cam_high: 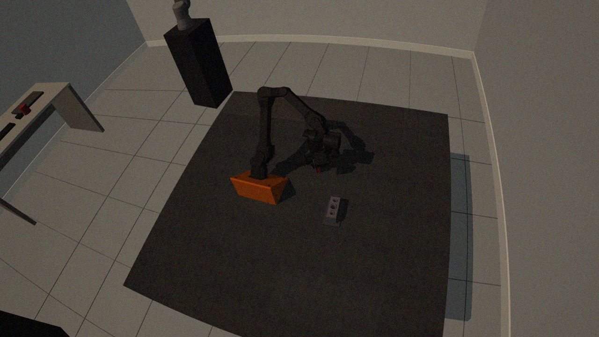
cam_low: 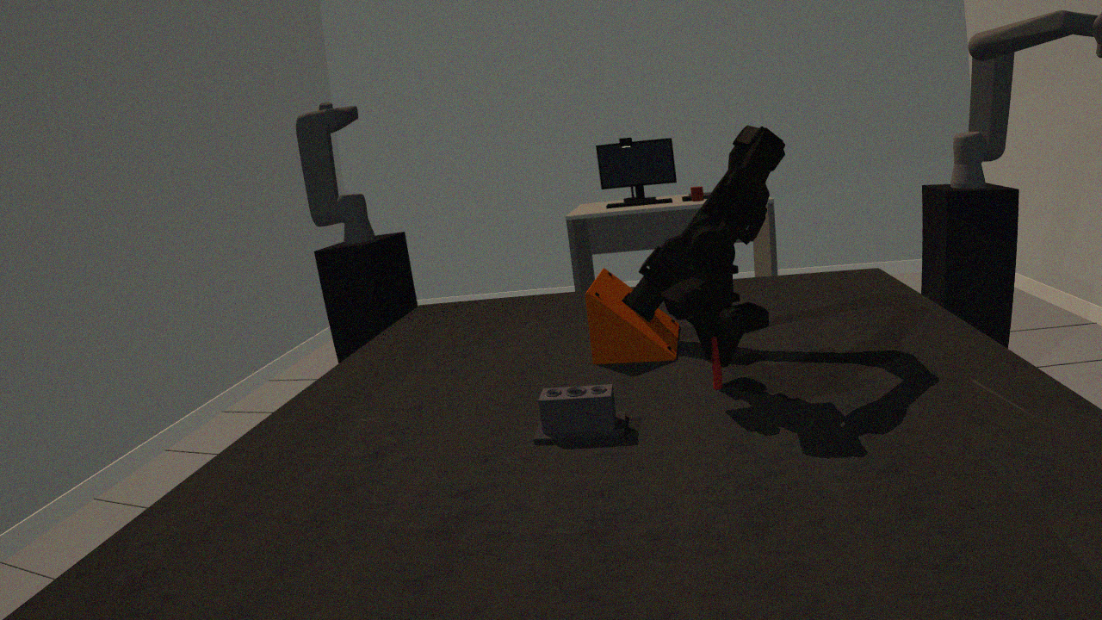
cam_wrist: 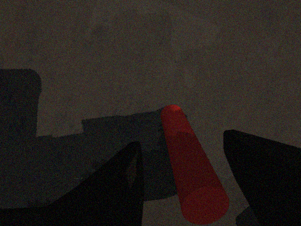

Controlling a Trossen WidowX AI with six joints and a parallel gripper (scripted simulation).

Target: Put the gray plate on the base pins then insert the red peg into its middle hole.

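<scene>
The gray plate lies 140 mm ahead of my gripper tip and 180 mm to the right of it. Round my gripper tip: red peg right at my gripper tip; base 140 mm ahead, 180 mm to the right, 30 mm below.
</scene>
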